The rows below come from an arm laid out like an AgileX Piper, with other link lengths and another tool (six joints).
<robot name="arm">
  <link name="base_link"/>
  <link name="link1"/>
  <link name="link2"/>
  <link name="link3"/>
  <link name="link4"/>
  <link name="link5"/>
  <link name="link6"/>
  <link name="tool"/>
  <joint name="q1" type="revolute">
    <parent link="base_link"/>
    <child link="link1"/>
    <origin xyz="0 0 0.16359" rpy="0 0 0"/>
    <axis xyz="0 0 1"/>
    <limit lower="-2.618" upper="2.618"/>
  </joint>
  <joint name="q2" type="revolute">
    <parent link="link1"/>
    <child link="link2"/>
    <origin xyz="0 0 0" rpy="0 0 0"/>
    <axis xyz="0 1 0"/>
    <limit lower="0" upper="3.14"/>
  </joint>
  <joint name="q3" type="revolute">
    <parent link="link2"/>
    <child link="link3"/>
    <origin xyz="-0.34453 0 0.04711" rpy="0 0 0"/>
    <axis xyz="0 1 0"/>
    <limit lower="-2.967" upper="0"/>
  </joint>
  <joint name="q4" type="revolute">
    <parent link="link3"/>
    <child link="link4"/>
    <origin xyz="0.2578 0 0.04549" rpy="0 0 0"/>
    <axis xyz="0.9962 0 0.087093"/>
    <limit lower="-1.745" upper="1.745"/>
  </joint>
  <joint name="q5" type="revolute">
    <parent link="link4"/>
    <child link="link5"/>
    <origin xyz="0 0 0" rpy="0 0 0"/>
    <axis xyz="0 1 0"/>
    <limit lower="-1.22" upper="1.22"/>
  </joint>
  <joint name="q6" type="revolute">
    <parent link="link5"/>
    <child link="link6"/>
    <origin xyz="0.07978 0 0.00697" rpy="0 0 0"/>
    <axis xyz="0.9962 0 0.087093"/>
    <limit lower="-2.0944" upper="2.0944"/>
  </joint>
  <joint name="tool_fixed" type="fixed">
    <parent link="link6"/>
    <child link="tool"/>
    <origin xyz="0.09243 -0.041 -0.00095" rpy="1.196 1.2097 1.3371"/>
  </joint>
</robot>
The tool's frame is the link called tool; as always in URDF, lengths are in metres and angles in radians.
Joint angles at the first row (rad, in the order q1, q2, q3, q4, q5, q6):
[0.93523 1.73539 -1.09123 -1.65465 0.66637 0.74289]
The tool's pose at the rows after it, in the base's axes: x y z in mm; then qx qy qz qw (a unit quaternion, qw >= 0):
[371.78 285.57 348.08 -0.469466 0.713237 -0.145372 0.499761]
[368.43 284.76 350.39 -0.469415 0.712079 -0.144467 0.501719]
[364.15 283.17 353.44 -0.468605 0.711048 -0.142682 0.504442]
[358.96 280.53 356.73 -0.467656 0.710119 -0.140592 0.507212]
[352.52 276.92 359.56 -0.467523 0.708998 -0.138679 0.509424]
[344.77 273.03 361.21 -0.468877 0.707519 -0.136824 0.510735]
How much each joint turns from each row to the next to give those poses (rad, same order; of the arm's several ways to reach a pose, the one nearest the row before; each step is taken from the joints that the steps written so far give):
[0.00323 -0.00509 0.00365 0.00001 0.00197 -0.00002]
[0.00591 -0.01029 0.00730 0.00000 0.00344 0.00138]
[0.00686 -0.01432 0.01011 0.00015 0.00375 0.00329]
[0.00741 -0.01833 0.01414 0.00041 0.00396 0.00391]
[0.00887 -0.02212 0.02013 -0.00022 0.00463 0.00452]
[0.01156 -0.02410 0.02588 -0.00138 0.00540 0.00594]

